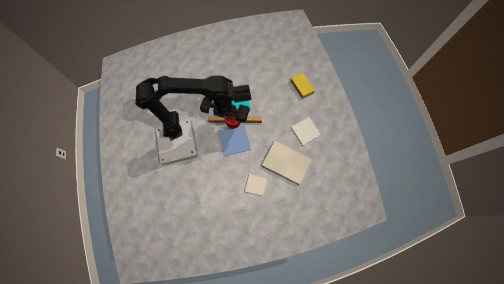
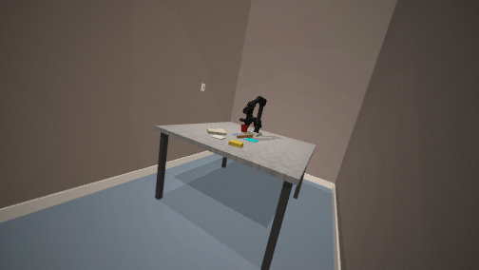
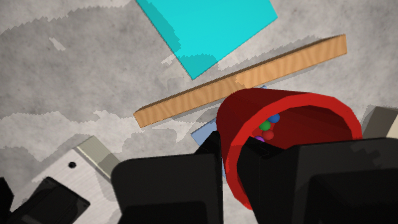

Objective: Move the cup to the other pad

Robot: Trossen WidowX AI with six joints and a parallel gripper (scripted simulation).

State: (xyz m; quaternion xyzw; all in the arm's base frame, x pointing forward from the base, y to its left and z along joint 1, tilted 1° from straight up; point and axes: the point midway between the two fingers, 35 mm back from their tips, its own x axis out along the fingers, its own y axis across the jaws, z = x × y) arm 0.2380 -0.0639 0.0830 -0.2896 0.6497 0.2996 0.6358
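My gripper tip is 8 cm short of the teal pad, 9 cm to the right of it and 10 cm above it. Also, from my gripper tip: red cup (2 cm ahead, 2 cm to the right); light blue pad (8 cm to the right, 10 cm below); wooden bar (4 cm ahead, 1 cm to the left, 9 cm below).
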